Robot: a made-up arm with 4 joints.
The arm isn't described. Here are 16 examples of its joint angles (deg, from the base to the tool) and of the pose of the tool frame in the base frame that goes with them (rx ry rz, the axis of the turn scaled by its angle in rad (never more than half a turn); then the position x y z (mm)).
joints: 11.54 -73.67 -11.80 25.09
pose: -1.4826 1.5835 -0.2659 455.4 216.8 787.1
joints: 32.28 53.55 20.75 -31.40
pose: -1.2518 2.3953 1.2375 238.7 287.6 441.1
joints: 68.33 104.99 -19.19 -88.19
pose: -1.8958 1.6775 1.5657 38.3 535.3 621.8
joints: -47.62 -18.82 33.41 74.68
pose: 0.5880 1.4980 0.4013 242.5 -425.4 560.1
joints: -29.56 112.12 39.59 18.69
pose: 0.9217 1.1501 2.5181 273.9 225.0 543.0
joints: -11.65 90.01 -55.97 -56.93
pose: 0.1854 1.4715 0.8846 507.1 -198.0 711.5
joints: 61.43 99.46 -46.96 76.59
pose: -1.0275 0.8806 -2.6163 231.1 377.1 1030.8
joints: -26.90 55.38 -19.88 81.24
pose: 0.2312 0.0344 1.8452 484.0 -90.4 870.5
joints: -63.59 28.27 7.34 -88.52
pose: -0.5020 -2.6938 0.9275 25.1 -535.6 641.0
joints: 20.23 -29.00 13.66 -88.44
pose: -0.8338 1.8887 -1.9112 340.4 11.7 911.9
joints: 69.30 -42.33 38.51 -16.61
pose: -1.2825 1.7021 -0.2553 271.8 201.9 807.8
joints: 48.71 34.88 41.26 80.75
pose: 0.2225 1.5771 2.6149 97.6 441.7 541.1
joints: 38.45 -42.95 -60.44 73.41
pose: -2.2559 0.2641 1.8877 -174.0 581.4 786.7
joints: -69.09 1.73 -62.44 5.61
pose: -0.5179 1.5761 -0.1246 425.9 -332.0 895.3
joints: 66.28 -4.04 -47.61 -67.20
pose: -1.3839 0.6902 0.1802 -2.3 427.5 1063.3
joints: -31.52 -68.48 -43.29 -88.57
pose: -0.9817 1.0175 -2.6258 432.9 74.1 877.5
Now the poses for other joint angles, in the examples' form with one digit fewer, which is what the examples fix.
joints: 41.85 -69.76 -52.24 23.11
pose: -2.304 0.531 0.303 20 621 733
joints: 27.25 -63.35 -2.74 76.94
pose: -1.455 1.278 1.113 326 406 755
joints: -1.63 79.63 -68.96 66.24
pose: -0.073 -0.787 1.847 348 -134 1082
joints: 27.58 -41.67 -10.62 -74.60
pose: -1.017 1.357 -1.489 299 209 976
